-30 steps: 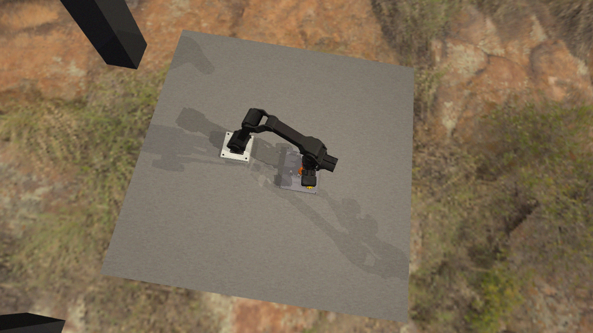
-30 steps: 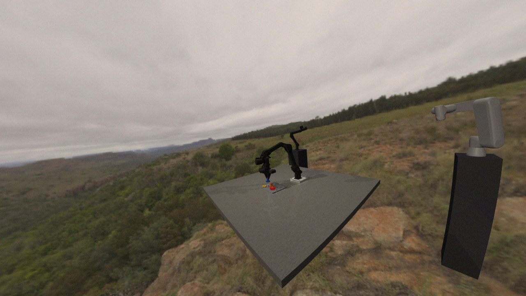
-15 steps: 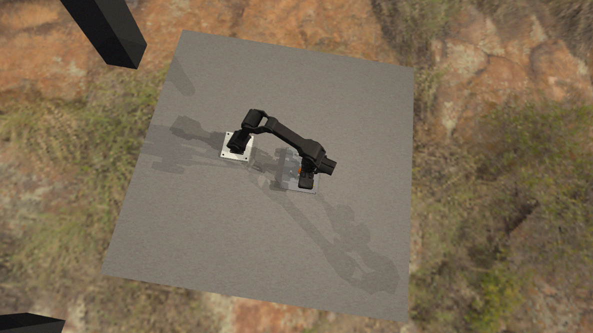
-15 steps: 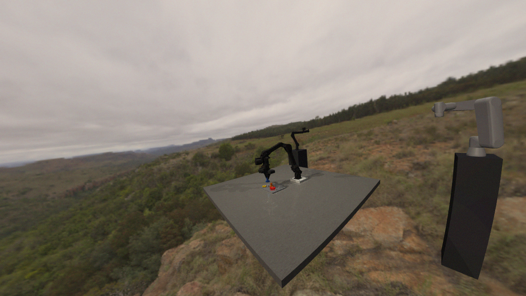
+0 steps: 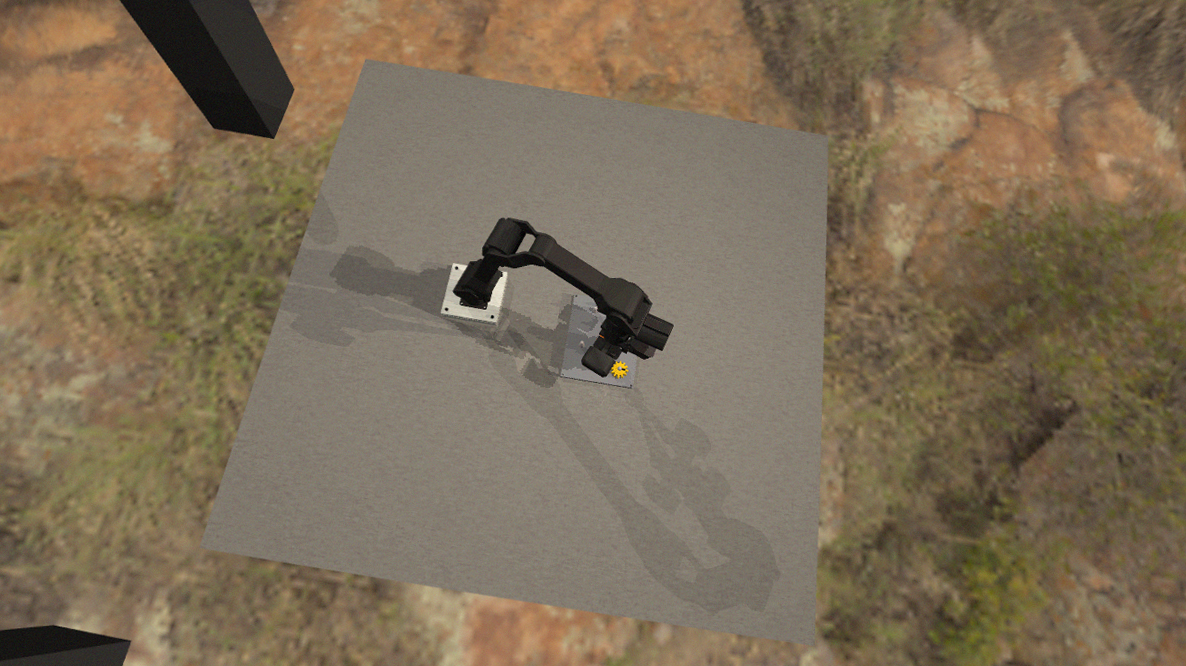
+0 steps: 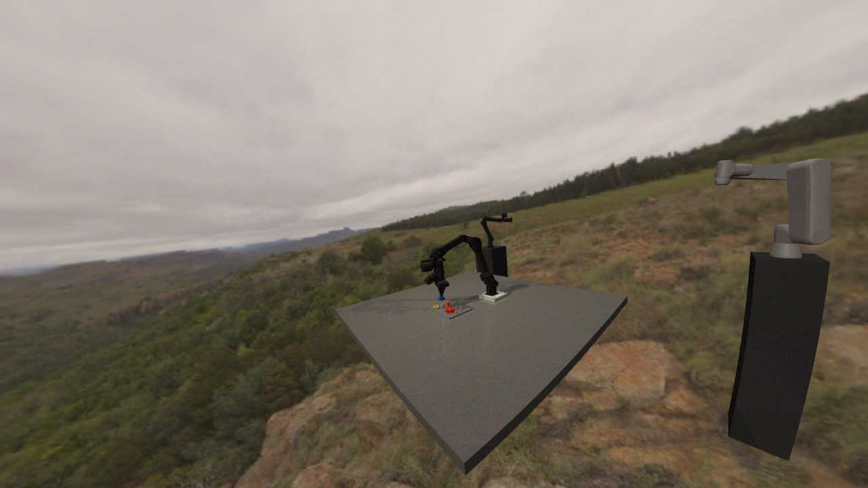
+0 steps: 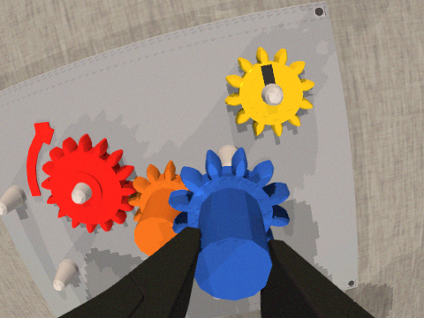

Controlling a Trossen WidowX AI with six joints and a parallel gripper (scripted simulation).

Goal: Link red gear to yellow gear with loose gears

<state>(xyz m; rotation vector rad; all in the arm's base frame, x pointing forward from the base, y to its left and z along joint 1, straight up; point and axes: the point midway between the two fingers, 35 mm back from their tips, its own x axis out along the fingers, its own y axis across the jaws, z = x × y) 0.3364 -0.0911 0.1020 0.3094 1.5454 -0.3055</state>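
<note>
Right now the blue gear is 1 cm below my gripper tip. The rest, counted from my gripper tip: grey board: 8 cm below, 4 cm to the left, 2 cm behind; then yellow gear: 7 cm below, 3 cm to the right, 3 cm ahead; then orange gear: 6 cm below, 3 cm to the left, 2 cm behind.
</note>
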